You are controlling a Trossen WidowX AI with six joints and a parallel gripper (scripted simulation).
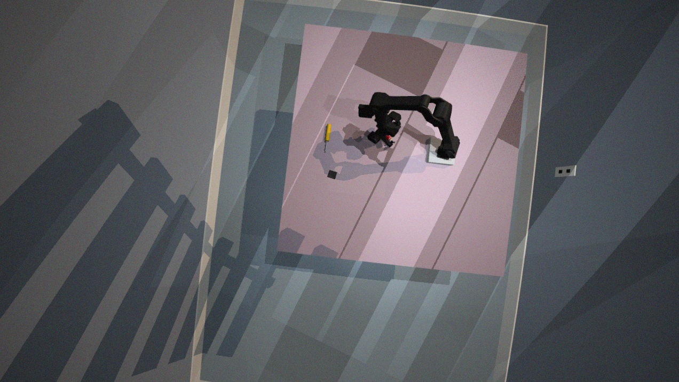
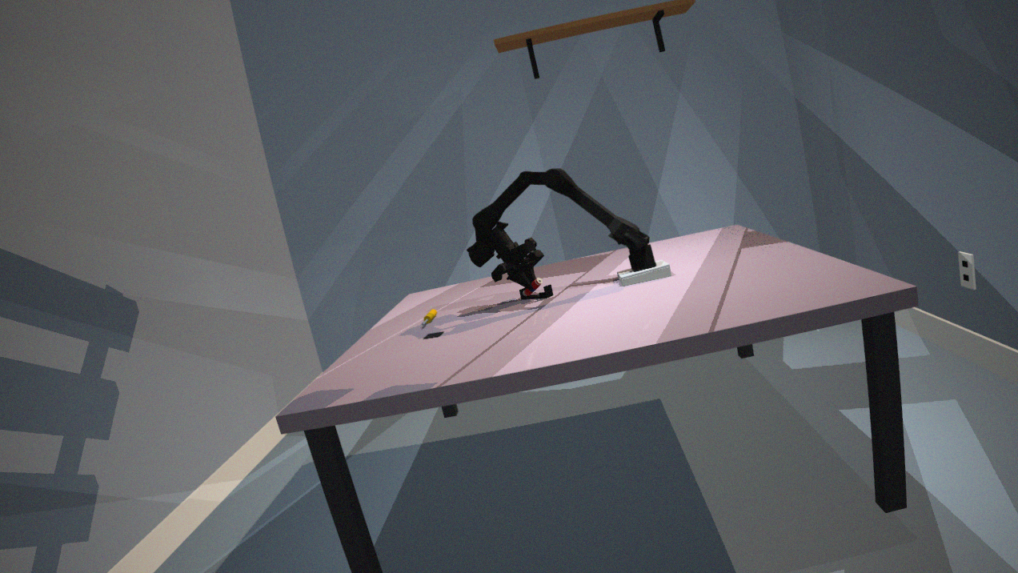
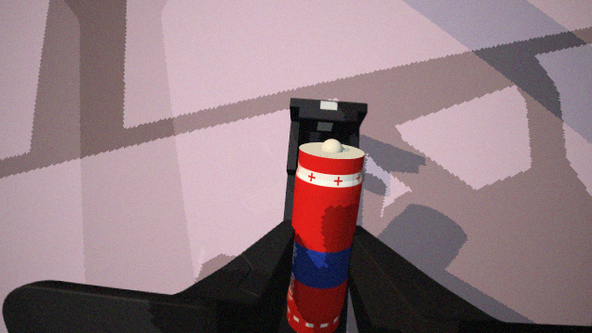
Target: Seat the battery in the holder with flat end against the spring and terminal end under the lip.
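Right now the battery is right at my gripper tip. The rest, counted from my gripper tip: yellow screwdriver 310 mm ahead, 80 mm to the left, 20 mm below; small black block 240 mm ahead, 270 mm to the left, 30 mm below.
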